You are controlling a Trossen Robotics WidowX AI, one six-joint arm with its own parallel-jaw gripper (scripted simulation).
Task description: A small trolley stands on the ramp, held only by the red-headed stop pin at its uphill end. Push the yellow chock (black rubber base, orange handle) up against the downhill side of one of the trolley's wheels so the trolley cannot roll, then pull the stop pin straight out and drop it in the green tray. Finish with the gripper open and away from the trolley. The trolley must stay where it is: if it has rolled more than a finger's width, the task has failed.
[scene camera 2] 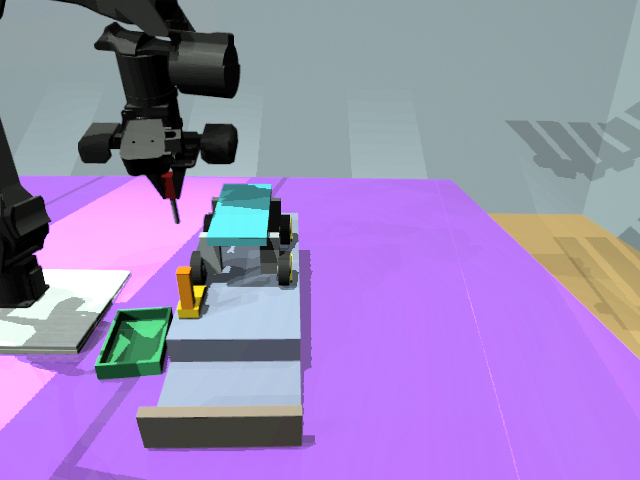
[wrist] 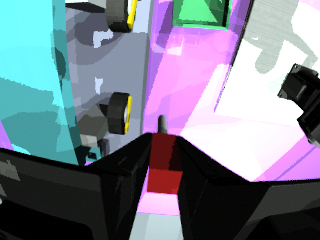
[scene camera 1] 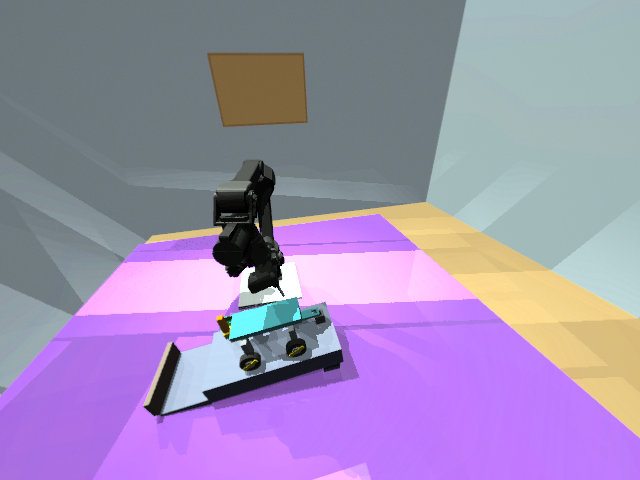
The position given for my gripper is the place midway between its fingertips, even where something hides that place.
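My gripper [scene camera 2: 172, 197] is carrying a red-headed stop pin [wrist: 164, 175]. I see the gripper [wrist: 162, 140] from the wrist too, and scene camera 1 also has the gripper [scene camera 1: 276, 284]. Then there is a trolley [scene camera 2: 244, 214], which I find again as the trolley [wrist: 45, 117] and, in a further view, the trolley [scene camera 1: 286, 313]. I also see a yellow chock [scene camera 2: 191, 297], though in the wrist view the chock is out of frame. An end stop [scene camera 2: 176, 426] is part of the scene as well.
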